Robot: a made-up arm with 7 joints. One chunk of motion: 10 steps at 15 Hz.
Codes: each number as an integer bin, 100 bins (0 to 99) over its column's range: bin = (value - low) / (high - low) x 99, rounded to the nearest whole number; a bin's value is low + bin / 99 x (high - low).
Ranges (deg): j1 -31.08..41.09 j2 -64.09..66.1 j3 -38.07..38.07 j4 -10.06..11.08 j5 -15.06..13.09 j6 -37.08..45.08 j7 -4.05..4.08
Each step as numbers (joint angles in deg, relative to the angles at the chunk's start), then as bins.
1 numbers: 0.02 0.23 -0.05 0.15 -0.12 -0.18 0.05
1 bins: 43 49 49 48 53 44 50
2 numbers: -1.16 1.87 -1.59 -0.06 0.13 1.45 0.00
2 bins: 41 50 47 47 53 46 49
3 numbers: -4.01 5.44 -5.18 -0.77 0.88 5.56 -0.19
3 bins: 37 53 43 44 56 51 47
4 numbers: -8.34 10.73 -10.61 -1.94 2.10 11.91 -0.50
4 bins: 31 57 36 38 60 59 43
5 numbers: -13.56 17.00 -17.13 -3.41 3.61 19.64 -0.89
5 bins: 24 62 27 31 66 68 38
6 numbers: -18.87 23.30 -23.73 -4.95 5.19 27.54 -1.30
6 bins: 17 66 19 24 71 78 33
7 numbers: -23.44 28.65 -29.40 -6.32 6.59 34.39 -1.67
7 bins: 10 71 11 18 76 86 29
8 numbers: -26.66 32.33 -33.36 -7.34 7.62 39.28 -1.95
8 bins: 6 73 6 13 80 92 26
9 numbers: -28.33 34.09 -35.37 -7.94 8.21 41.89 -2.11
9 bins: 4 75 4 10 82 95 24
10 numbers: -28.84 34.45 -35.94 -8.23 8.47 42.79 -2.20
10 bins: 3 75 3 9 83 96 23
